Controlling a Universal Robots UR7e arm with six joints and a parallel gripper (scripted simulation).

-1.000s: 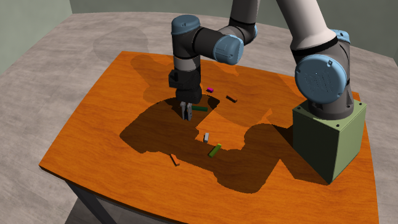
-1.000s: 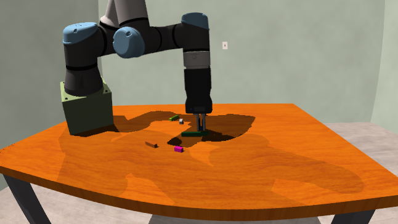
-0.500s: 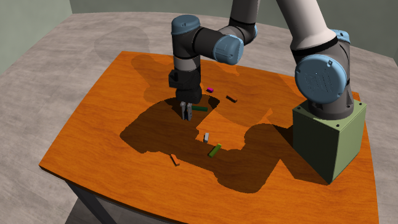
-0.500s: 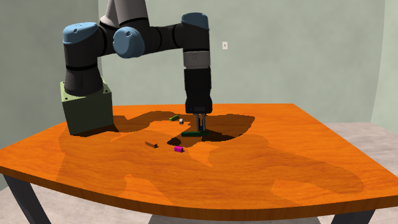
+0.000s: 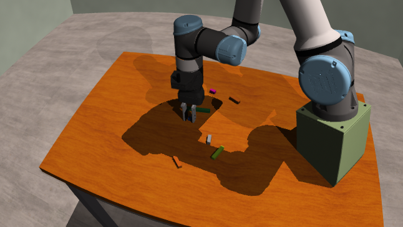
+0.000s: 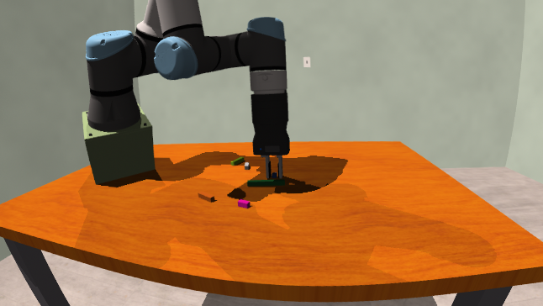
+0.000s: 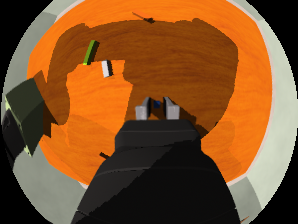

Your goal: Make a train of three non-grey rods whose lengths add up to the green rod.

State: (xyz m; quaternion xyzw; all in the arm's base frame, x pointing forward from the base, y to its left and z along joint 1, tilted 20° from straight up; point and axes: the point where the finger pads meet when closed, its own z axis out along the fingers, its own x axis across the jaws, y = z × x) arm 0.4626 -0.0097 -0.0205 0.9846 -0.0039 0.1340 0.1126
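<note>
Right now the blue rod is 10 mm below my hand. From my hand the other things lie so: magenta rod: 150 mm to the right, 40 mm behind, 10 mm below; green rod: 50 mm to the right, 10 mm below, 10 mm behind; grey rod: 80 mm behind, 70 mm to the left, 10 mm below.
</note>
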